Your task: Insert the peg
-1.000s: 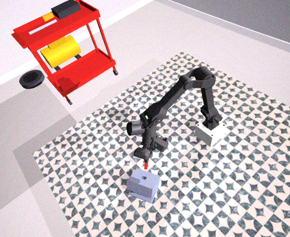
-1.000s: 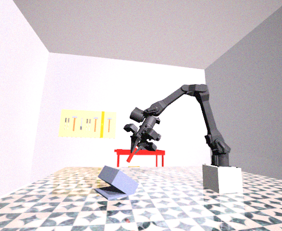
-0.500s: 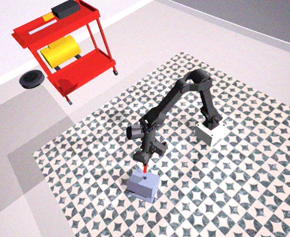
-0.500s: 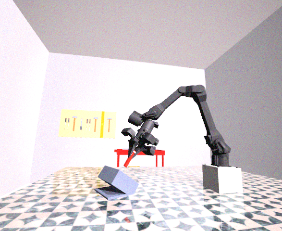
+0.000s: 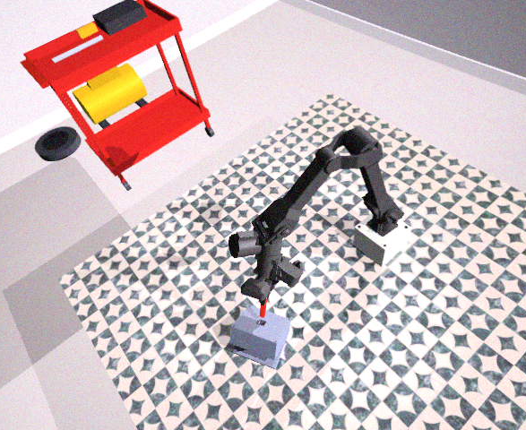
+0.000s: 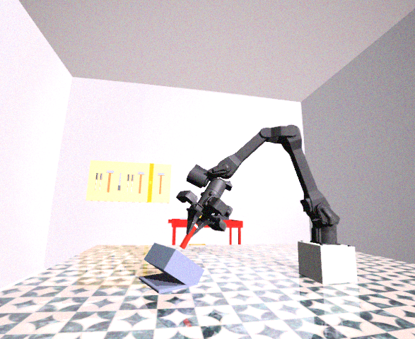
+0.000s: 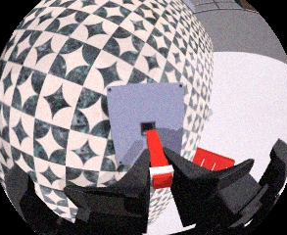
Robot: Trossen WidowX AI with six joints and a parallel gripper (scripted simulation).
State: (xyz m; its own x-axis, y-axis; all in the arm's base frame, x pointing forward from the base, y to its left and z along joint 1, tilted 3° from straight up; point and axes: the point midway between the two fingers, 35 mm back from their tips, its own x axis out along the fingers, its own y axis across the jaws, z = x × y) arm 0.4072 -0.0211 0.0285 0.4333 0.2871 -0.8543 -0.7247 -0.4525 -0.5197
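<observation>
Right now my gripper tip is 80 mm above the sloped panel, 40 mm short of it and 30 mm to the right of it. Also, from my gripper tip: red peg: 10 mm behind, 10 mm above.
</observation>
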